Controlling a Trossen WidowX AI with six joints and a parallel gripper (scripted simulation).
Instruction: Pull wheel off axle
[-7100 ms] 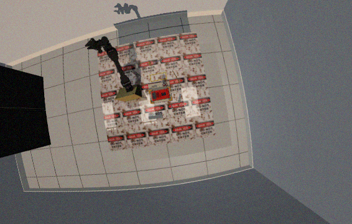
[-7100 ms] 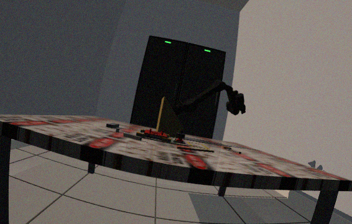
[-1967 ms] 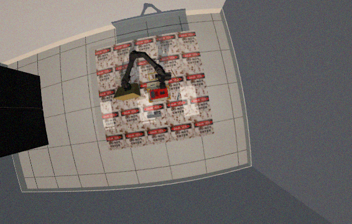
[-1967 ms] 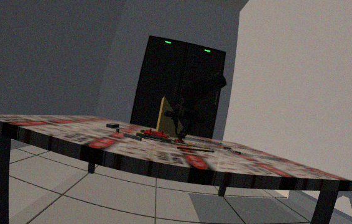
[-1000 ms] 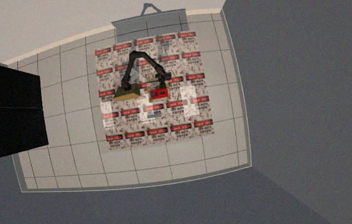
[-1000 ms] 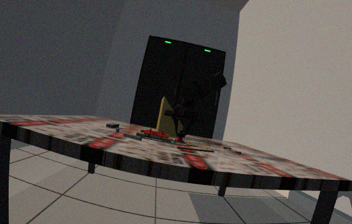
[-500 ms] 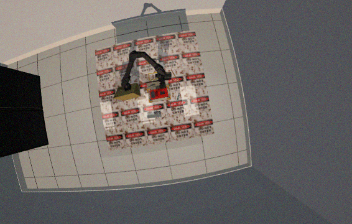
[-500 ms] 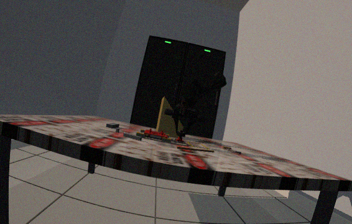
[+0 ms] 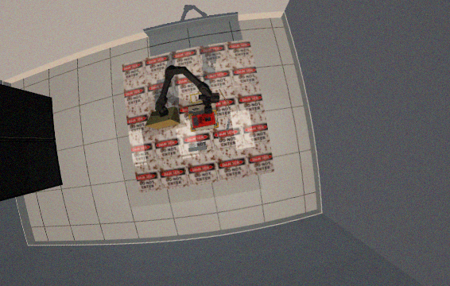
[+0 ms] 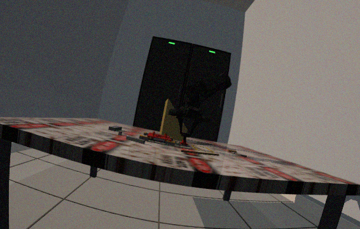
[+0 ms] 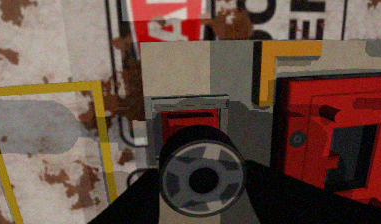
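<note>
My gripper tip is now 9 cm to the left of the grey fixture plate, 7 cm past it and 5 cm above it.
</note>
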